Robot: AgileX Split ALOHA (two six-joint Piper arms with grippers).
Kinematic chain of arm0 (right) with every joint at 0, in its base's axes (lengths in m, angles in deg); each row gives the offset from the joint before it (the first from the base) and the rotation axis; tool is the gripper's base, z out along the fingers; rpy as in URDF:
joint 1: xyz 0 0 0.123 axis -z
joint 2: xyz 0 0 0 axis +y
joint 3: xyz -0.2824 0 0.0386 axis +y
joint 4: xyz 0.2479 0 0.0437 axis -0.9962 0 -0.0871
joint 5: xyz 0 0 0 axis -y
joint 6: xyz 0.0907 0 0.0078 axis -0.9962 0 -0.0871
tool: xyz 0 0 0 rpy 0 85 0
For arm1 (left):
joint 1: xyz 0 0 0.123 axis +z
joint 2: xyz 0 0 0 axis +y
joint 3: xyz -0.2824 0 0.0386 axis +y
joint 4: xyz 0.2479 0 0.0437 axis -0.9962 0 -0.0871
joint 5: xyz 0 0 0 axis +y
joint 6: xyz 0.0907 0 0.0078 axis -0.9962 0 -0.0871
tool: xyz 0 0 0 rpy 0 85 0
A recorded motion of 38 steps. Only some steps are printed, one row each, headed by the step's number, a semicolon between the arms.
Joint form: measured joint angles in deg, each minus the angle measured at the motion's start. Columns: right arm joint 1, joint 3, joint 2, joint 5, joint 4, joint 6; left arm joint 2, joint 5, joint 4, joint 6, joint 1, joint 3.
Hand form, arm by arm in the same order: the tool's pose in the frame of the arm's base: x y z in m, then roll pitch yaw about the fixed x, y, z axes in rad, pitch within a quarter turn. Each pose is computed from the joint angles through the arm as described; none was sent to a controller.
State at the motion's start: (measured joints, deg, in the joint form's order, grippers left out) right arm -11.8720 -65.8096 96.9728 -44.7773 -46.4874 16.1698; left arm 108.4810 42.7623 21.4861 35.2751 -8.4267 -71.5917
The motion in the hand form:
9: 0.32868 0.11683 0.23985 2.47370 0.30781 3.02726; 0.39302 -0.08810 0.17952 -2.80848 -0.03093 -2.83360
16: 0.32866 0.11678 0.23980 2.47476 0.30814 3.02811; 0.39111 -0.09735 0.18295 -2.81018 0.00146 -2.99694
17: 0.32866 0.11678 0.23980 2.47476 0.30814 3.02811; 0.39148 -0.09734 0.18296 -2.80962 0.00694 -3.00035
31: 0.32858 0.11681 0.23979 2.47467 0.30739 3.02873; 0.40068 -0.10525 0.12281 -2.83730 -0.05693 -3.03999
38: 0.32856 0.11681 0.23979 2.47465 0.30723 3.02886; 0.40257 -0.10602 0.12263 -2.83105 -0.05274 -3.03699
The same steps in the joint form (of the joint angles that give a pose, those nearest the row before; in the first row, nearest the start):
9: 0.00 -0.06 0.00 -0.18 0.00 0.00; 7.38 14.82 -0.23 -19.33 -0.24 -12.16
16: 0.00 -0.06 0.00 -0.18 0.07 0.00; 7.43 16.55 -0.46 -27.14 -1.55 -13.11
17: 0.00 -0.06 0.00 -0.18 0.07 0.00; 7.43 16.31 -0.46 -27.43 -1.55 -13.10
31: 0.00 -0.06 0.00 -0.24 0.07 0.00; 15.97 12.51 0.12 -30.44 -2.47 -13.22
38: 0.00 -0.06 0.00 -0.25 0.07 0.00; 16.26 12.36 0.49 -30.52 -2.47 -13.67

